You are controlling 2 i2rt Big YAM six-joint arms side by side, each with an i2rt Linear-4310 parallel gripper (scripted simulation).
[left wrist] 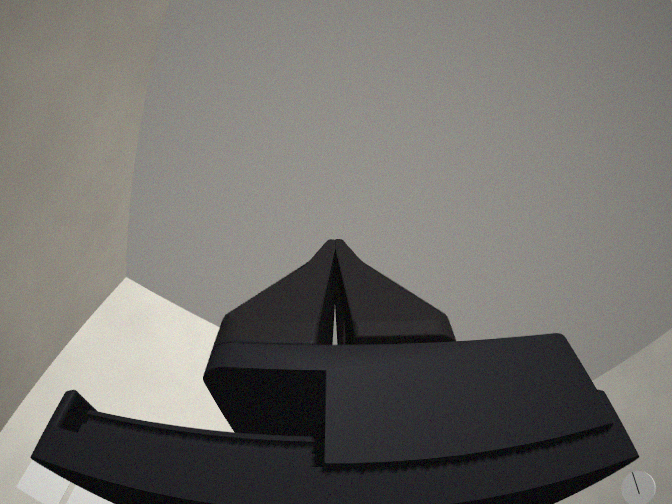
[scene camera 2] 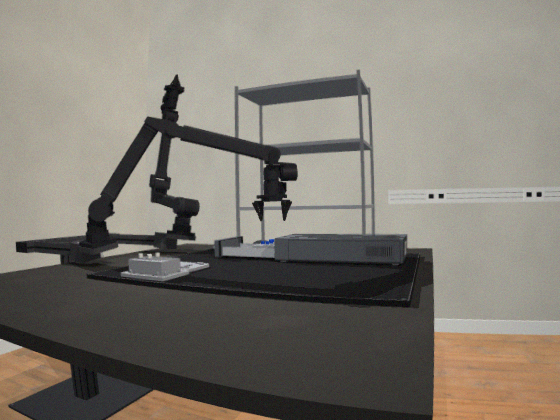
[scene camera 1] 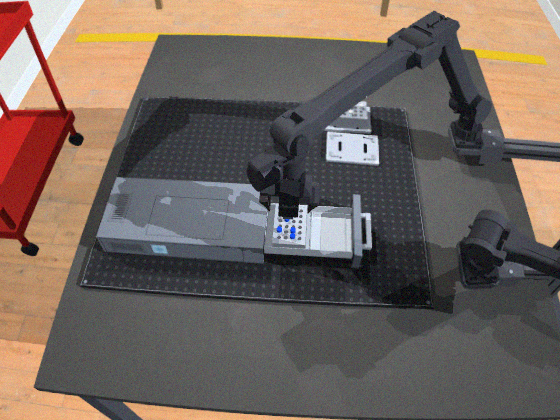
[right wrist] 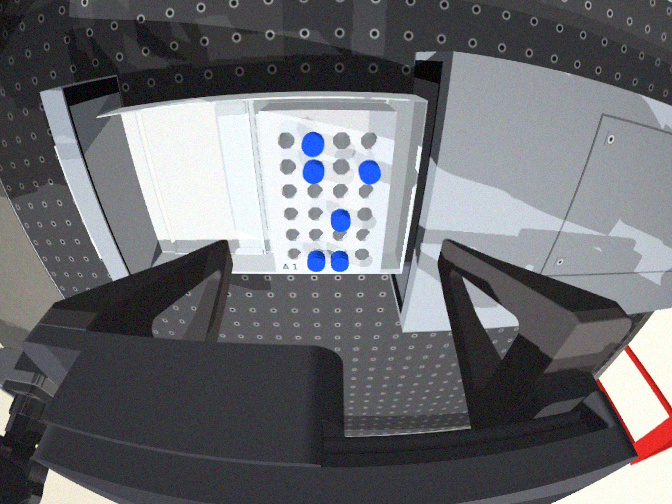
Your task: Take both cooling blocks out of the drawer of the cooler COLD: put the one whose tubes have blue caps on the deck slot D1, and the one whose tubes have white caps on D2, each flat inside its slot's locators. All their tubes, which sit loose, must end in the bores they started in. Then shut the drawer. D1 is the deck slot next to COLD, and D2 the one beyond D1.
Observation:
I see my left gripper (left wrist: 334, 251), my right gripper (scene camera 1: 288, 210) and a cooler COLD (scene camera 1: 214, 221).
The cooler COLD shows as well in scene camera 2 (scene camera 2: 341, 248) and in the right wrist view (right wrist: 556, 173). My right gripper also shows in the right wrist view (right wrist: 335, 251). The left wrist view misses the cooler COLD: it is out of frame.

